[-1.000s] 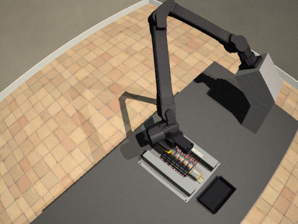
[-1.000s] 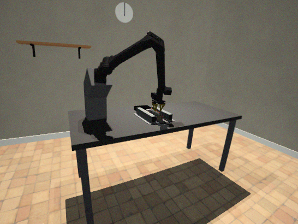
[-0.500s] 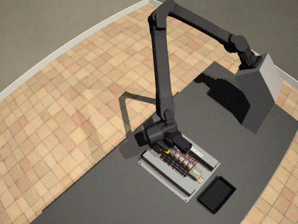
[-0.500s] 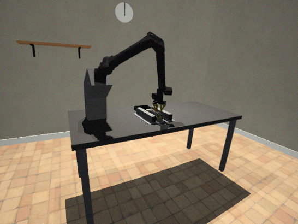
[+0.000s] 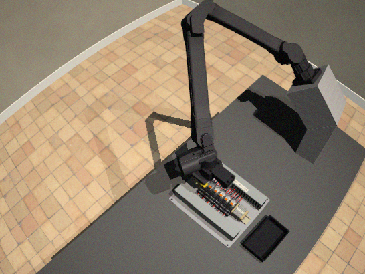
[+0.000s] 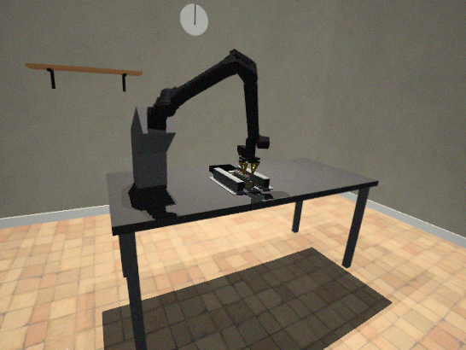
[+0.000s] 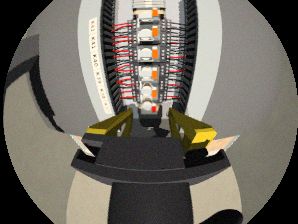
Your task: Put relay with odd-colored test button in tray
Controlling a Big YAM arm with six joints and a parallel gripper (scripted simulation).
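The relay is 40 mm below my hand. The rest, counted from my hand: black tray 330 mm to the left, 70 mm below.
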